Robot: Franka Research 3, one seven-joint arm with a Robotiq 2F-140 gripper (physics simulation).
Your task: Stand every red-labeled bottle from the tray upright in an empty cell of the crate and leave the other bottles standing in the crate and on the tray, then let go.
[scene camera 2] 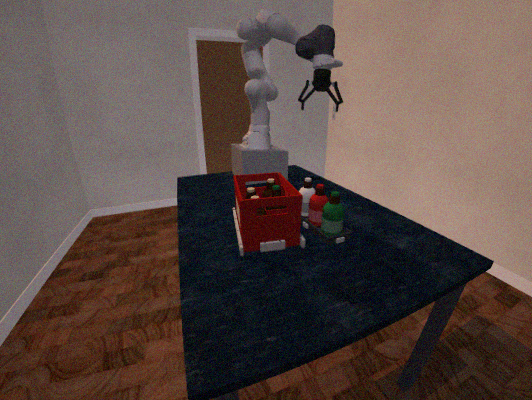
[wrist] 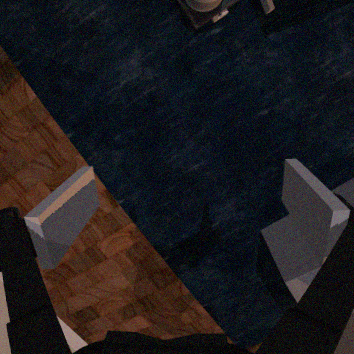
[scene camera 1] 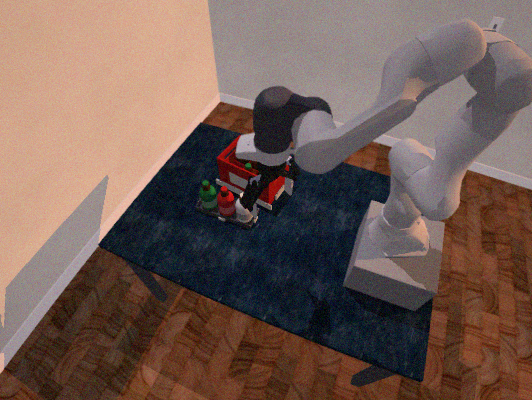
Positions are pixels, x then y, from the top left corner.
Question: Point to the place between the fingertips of my gripper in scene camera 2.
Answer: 318,119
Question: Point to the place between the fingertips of my gripper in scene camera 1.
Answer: At 271,203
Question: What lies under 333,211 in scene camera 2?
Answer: A green bottle.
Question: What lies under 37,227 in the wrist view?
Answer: My gripper.
